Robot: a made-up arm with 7 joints. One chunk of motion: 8 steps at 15 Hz.
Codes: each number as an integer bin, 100 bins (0 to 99) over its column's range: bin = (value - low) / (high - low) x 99, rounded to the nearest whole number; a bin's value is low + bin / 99 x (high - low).
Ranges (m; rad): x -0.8..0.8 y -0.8..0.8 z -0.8..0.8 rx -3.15..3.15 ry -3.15..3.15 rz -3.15..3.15
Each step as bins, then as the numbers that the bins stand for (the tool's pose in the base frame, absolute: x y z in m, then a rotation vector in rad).
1 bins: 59 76 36 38 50 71
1 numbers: 0.1535 0.4283 -0.2182 -0.7318 0.0318 1.3682
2 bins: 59 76 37 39 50 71
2 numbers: 0.1535 0.4283 -0.2020 -0.6682 0.0318 1.3682
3 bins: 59 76 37 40 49 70
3 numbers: 0.1535 0.4283 -0.2020 -0.6045 -0.0318 1.3045
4 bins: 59 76 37 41 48 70
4 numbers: 0.1535 0.4283 -0.2020 -0.5409 -0.0955 1.3045
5 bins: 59 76 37 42 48 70
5 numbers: 0.1535 0.4283 -0.2020 -0.4773 -0.0955 1.3045
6 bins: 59 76 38 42 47 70
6 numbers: 0.1535 0.4283 -0.1859 -0.4773 -0.1591 1.3045
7 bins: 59 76 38 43 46 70
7 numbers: 0.1535 0.4283 -0.1859 -0.4136 -0.2227 1.3045
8 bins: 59 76 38 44 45 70
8 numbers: 0.1535 0.4283 -0.1859 -0.3500 -0.2864 1.3045
